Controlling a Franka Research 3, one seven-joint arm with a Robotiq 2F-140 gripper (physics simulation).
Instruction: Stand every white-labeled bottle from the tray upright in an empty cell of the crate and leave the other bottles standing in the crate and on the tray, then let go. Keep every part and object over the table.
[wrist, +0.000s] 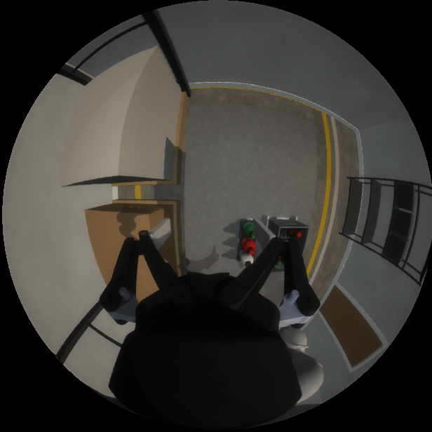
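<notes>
My gripper (211, 226) is open and empty, its fingers spread wide, above and to the left of the tray and crate. The dark narrow tray (240, 233) holds a row of bottles: a green bottle (248, 228) at the far end, a red bottle (248, 244) in the middle and a whitish bottle (246, 258) at the near end. The grey crate (304, 241) stands to the right of the tray. A red bottle (297, 234) and a green bottle (280, 261) show in it. The right finger and its linkage hide part of the crate and its cells.
A brown box-like block (117, 225) is at the left, below a large pale block (135, 120). A black shelf rack (348, 205) stands far right. Part of the pale robot arm (306, 372) shows at the lower right. A yellow line (328, 145) runs beyond the crate.
</notes>
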